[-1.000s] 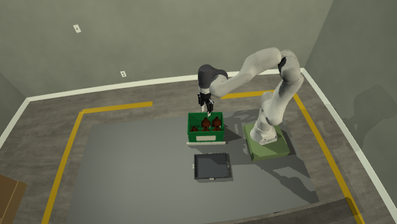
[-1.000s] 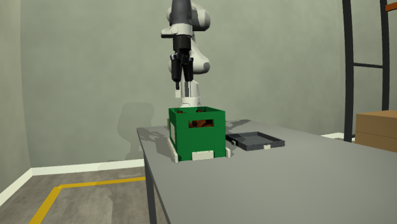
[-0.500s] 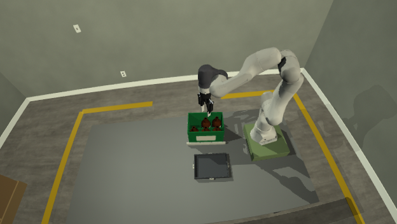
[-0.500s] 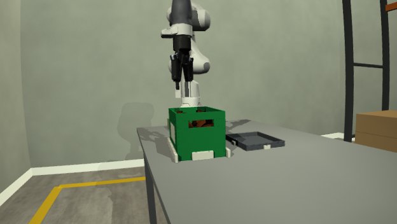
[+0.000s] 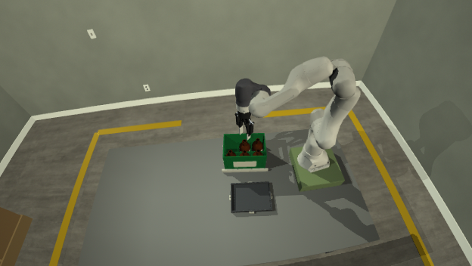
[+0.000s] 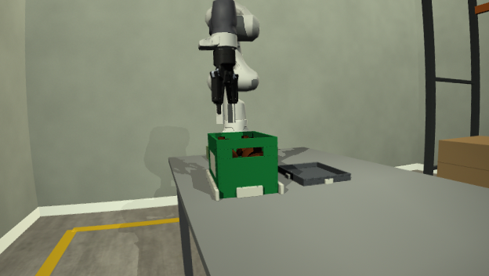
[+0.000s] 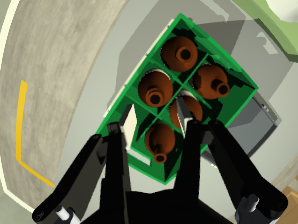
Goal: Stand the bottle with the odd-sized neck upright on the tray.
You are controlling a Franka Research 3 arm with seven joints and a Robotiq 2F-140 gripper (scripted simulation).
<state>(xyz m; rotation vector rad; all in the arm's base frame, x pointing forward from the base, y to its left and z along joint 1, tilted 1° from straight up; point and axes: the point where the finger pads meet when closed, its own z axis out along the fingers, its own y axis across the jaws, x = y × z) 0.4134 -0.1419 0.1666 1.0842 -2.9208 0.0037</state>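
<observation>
Now: the green crate 1 cm ahead of my hand, 4 cm to the left of it and 16 cm below it. Also, from my hand: dark grey tray 33 cm to the left, 23 cm below.
</observation>
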